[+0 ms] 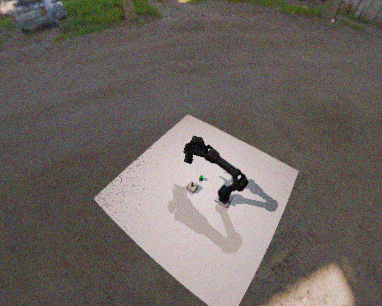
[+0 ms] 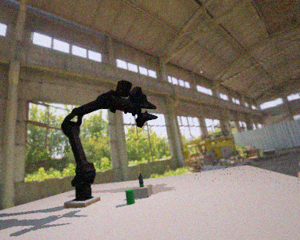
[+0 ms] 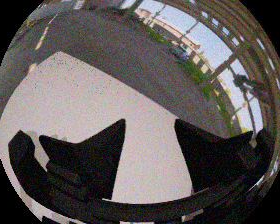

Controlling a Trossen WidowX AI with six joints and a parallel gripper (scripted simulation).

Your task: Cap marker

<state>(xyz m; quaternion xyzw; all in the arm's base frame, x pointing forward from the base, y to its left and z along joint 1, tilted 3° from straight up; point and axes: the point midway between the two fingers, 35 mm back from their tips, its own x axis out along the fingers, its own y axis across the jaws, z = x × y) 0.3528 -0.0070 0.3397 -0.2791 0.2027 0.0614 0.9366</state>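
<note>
My gripper tip is now 15 cm past the green cap, 3 cm to the left of it and 30 cm above it. The rest, counted from my gripper tip: grey holder block (14 cm behind, 8 cm to the left, 31 cm below).
</note>
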